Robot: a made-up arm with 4 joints. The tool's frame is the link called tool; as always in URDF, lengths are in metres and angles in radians. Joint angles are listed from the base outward.
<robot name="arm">
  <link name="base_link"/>
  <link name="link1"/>
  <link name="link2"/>
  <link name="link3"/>
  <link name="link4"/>
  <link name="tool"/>
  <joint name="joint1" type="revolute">
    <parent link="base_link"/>
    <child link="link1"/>
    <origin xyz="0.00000 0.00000 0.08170" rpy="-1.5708 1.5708 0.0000"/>
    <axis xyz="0 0 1"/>
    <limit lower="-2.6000" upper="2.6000"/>
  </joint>
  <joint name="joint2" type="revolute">
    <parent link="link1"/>
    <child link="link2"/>
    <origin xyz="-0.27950 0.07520 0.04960" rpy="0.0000 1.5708 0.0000"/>
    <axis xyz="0 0 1"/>
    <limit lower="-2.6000" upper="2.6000"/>
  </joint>
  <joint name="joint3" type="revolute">
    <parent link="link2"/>
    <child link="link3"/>
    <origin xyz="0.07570 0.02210 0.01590" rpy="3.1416 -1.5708 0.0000"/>
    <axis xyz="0 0 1"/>
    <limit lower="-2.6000" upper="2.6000"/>
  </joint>
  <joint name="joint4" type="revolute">
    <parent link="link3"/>
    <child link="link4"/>
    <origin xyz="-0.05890 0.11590 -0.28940" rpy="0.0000 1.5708 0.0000"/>
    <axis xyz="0 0 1"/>
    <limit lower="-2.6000" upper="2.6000"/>
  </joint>
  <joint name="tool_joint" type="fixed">
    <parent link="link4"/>
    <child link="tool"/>
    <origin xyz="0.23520 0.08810 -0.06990" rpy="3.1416 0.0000 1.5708"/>
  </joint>
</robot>
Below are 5 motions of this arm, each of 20 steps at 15 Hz.
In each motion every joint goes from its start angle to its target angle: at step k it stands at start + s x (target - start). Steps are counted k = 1, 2, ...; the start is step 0. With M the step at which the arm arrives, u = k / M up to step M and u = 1 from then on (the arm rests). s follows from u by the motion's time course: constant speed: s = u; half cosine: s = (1 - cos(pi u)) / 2; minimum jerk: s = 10 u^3 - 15 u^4 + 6 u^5.
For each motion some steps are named. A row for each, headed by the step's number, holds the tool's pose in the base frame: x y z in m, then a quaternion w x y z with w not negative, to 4 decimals.
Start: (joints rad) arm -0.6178 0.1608 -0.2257 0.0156
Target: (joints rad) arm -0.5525 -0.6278 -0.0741 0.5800
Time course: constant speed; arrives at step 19
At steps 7, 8, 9, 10, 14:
7: -0.0968 0.5019 0.4358 0.9762 -0.0006 -0.2113 -0.0490
8: -0.1069 0.5063 0.4299 0.9758 -0.0044 -0.2141 -0.0440
9: -0.1173 0.5102 0.4241 0.9754 -0.0079 -0.2169 -0.0389
10: -0.1278 0.5137 0.4185 0.9749 -0.0111 -0.2197 -0.0338
14: -0.1716 0.5224 0.3971 0.9727 -0.0210 -0.2308 -0.0120

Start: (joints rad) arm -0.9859 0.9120 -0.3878 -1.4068
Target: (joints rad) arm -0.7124 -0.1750 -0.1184 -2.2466
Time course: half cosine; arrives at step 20
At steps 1, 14, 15, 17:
1: -0.2689 0.3121 0.4385 0.8737 0.0387 -0.3812 0.2998
14: -0.4289 0.2334 0.2420 0.5053 -0.2465 -0.1587 0.8116
15: -0.4334 0.2127 0.2394 0.4597 -0.2575 -0.1397 0.8384
17: -0.4365 0.1799 0.2394 0.3858 -0.2715 -0.1110 0.8747

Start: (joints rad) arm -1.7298 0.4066 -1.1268 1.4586
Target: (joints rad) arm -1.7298 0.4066 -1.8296 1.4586
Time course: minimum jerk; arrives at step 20
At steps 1, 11, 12, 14, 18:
1: -0.0279 0.0914 0.2932 0.6784 0.3426 -0.0834 -0.6446
11: 0.0765 0.1436 0.1872 0.7360 0.2109 0.0664 -0.6399
12: 0.0877 0.1526 0.1679 0.7420 0.1900 0.0889 -0.6368
14: 0.1038 0.1684 0.1332 0.7506 0.1537 0.1276 -0.6299
18: 0.1157 0.1846 0.0970 0.7570 0.1168 0.1659 -0.6211

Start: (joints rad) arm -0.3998 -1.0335 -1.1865 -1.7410
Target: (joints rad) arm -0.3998 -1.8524 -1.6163 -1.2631
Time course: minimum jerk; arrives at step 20
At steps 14, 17, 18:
14: -0.5451 0.1008 0.2419 0.1649 -0.2705 0.6665 0.6749
17: -0.5547 0.0613 0.2193 0.1493 -0.3310 0.6754 0.6419
18: -0.5556 0.0557 0.2164 0.1472 -0.3391 0.6760 0.6375

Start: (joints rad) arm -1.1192 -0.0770 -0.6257 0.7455
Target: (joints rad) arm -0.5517 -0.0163 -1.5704 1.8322
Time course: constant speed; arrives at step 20
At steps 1, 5, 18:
1: -0.0259 0.3874 0.3538 0.9096 0.0544 -0.2020 -0.3590
5: 0.0627 0.3308 0.3042 0.8807 0.0066 -0.0623 -0.4695
18: 0.0827 0.1435 0.0690 0.5951 -0.3252 0.2663 -0.6850

